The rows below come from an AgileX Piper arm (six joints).
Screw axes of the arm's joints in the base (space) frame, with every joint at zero. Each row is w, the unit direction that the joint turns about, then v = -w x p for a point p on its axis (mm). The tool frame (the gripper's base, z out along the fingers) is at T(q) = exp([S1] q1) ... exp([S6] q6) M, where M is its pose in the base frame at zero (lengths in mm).
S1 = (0, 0, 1, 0, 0, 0)
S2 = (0, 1, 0, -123, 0, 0)
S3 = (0, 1, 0, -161.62, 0, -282.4)
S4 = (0.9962, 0, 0.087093, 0, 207.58, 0)
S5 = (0, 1, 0, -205.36, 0, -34.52)
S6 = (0.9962, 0, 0.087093, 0, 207.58, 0)
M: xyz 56.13 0 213.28 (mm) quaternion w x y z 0.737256 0 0.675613 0
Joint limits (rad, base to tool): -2.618..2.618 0..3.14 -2.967..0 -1.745..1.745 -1.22..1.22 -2.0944..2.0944
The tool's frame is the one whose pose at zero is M.
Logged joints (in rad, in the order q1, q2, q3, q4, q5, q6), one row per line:
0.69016, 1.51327, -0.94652, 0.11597, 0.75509, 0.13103
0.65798, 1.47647, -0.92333, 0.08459, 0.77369, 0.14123
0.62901, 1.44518, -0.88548, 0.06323, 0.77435, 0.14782
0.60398, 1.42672, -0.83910, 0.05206, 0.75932, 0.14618
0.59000, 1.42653, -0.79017, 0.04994, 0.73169, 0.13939
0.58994, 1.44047, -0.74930, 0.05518, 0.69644, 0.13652
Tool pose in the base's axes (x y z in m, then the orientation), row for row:
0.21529, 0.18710, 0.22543, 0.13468, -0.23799, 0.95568, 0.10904
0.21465, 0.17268, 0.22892, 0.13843, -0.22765, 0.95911, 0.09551
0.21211, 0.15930, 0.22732, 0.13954, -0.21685, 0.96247, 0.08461
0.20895, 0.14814, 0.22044, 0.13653, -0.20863, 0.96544, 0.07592
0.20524, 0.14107, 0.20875, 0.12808, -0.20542, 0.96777, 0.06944
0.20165, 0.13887, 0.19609, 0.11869, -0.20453, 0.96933, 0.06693
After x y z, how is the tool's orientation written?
As a quaternion, w x y z.
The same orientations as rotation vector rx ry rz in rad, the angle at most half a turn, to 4 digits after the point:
-0.6897, 2.7694, 0.3160
-0.6583, 2.7734, 0.2762
-0.6267, 2.7814, 0.2445
-0.6039, 2.7947, 0.2198
-0.5975, 2.8149, 0.2020
-0.5981, 2.8346, 0.1957

